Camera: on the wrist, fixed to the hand. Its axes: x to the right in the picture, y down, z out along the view.
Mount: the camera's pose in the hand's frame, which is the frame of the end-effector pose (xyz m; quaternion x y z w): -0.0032 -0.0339 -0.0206 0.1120 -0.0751 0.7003 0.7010
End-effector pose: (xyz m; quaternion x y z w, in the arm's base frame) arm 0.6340 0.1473 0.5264 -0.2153 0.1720 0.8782 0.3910
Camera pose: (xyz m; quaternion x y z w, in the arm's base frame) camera 0.6667 0.1572 0.5060 -0.0793 -0.3403 -0.8863 0.3039
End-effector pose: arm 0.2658 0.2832 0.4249 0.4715 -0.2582 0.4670 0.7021
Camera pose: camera 0.2933 0.2964 0.3994 0.2634 -0.5116 0.8125 0.0929
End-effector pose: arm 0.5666 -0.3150 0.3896 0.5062 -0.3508 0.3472 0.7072
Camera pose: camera 0.5966 -0.3040 0.3659 0.2145 -0.6146 0.7399 0.1696
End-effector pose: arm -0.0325 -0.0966 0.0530 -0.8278 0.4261 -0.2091 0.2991
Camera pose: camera -0.0270 -0.0849 0.0906 -0.2641 0.8325 0.0773 0.4808
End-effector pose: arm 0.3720 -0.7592 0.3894 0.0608 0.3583 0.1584 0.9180
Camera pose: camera 0.3642 -0.7923 0.3687 0.4083 0.1574 0.7093 0.5527
